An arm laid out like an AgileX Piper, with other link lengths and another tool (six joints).
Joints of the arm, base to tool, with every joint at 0 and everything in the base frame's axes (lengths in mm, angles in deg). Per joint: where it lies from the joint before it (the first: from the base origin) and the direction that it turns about. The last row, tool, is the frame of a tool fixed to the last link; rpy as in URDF.
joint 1: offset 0 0 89.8 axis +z
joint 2: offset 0 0 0 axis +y
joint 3: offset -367.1 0 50.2 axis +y
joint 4: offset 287.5 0 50.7 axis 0.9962 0 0.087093
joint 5: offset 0 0 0 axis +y
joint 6: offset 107.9 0 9.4 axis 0.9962 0 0.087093
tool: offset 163.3 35 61.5 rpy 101.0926 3.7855 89.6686
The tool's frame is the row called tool.
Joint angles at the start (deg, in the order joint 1, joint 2, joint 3, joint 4, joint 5, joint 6): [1.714, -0.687, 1.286, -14.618, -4.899, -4.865]
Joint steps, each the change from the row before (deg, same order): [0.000, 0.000, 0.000, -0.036, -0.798, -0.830]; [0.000, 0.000, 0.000, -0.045, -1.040, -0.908]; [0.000, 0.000, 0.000, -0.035, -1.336, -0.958]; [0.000, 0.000, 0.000, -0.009, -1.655, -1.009]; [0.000, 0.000, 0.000, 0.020, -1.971, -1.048]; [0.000, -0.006, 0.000, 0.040, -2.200, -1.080]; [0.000, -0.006, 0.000, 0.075, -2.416, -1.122]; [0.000, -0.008, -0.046, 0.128, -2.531, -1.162]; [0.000, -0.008, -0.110, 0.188, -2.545, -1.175]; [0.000, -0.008, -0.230, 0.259, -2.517, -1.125]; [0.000, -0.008, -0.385, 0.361, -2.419, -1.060]
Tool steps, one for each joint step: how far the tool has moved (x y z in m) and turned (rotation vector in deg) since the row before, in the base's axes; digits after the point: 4 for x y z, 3 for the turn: [-0.0012, 0.0014, 0.0028, -0.846, -0.817, 0.061]; [-0.0016, 0.0017, 0.0038, -0.927, -1.059, 0.095]; [-0.0022, 0.0021, 0.0050, -0.959, -1.353, 0.144]; [-0.0029, 0.0024, 0.0064, -0.974, -1.670, 0.192]; [-0.0037, 0.0027, 0.0076, -0.972, -1.986, 0.234]; [-0.0044, 0.0029, 0.0085, -0.969, -2.225, 0.248]; [-0.0052, 0.0030, 0.0092, -0.958, -2.447, 0.249]; [-0.0060, 0.0029, 0.0099, -0.922, -2.621, 0.219]; [-0.0067, 0.0027, 0.0104, -0.851, -2.710, 0.168]; [-0.0075, 0.0023, 0.0112, -0.709, -2.807, 0.131]; [-0.0082, 0.0017, 0.0121, -0.524, -2.866, 0.089]
